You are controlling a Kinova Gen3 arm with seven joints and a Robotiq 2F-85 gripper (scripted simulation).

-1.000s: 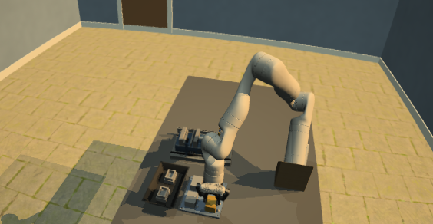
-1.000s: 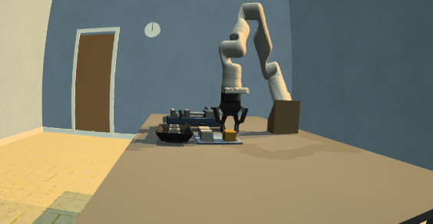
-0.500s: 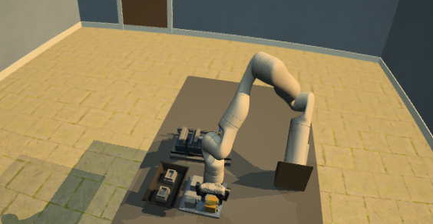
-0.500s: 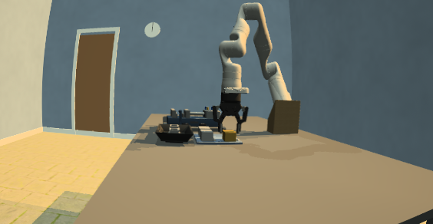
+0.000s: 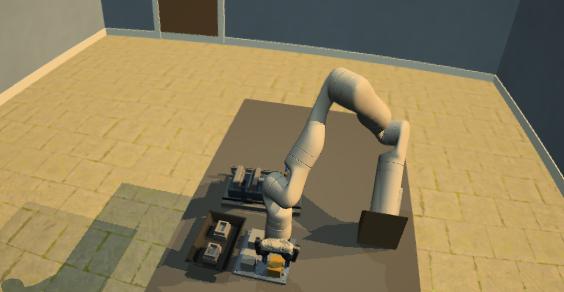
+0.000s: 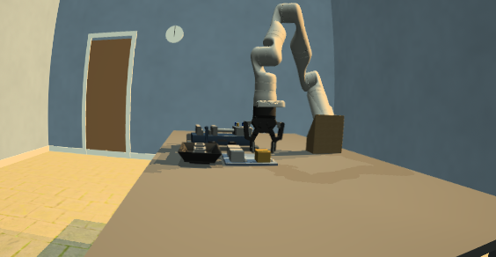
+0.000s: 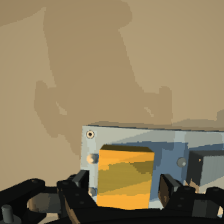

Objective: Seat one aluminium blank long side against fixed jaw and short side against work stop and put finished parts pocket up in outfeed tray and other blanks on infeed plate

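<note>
The brass blank lies 2 cm below my hand. Round my hand: vise (35 cm to the right, 7 cm ahead, 1 cm below).
</note>
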